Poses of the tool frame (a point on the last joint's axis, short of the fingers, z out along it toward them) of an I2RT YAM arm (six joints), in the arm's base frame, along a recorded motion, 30 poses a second.
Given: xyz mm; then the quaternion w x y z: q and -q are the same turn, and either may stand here.
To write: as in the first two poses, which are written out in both.
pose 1, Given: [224.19 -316.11 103.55 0.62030 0.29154 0.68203 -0.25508]
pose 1, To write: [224.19 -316.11 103.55 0.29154 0.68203 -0.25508 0.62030]
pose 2, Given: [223.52 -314.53 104.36 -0.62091 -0.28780 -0.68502 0.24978]
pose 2, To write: [223.52 -314.53 104.36 0.28780 0.68502 -0.24978 0.62091]
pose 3, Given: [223.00 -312.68 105.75 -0.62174 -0.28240 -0.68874 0.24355]
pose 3, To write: [223.00 -312.68 105.75 0.28240 0.68874 -0.24355 0.62174]
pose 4, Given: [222.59 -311.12 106.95 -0.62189 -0.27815 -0.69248 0.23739]
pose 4, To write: [222.59 -311.12 106.95 0.27815 0.69248 -0.23739 0.62189]
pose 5, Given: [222.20 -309.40 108.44 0.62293 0.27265 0.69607 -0.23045]
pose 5, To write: [222.20 -309.40 108.44 0.27265 0.69607 -0.23045 0.62293]
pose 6, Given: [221.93 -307.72 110.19 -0.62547 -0.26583 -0.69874 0.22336]
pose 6, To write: [221.93 -307.72 110.19 0.26583 0.69874 -0.22336 0.62547]
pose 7, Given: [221.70 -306.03 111.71 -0.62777 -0.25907 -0.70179 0.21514]
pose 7, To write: [221.70 -306.03 111.71 0.25907 0.70179 -0.21514 0.62777]
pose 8, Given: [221.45 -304.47 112.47 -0.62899 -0.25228 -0.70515 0.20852]
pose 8, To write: [221.45 -304.47 112.47 0.25228 0.70515 -0.20852 0.62899]
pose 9, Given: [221.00 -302.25 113.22 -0.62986 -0.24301 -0.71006 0.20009]
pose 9, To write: [221.00 -302.25 113.22 0.24301 0.71006 -0.20009 0.62986]
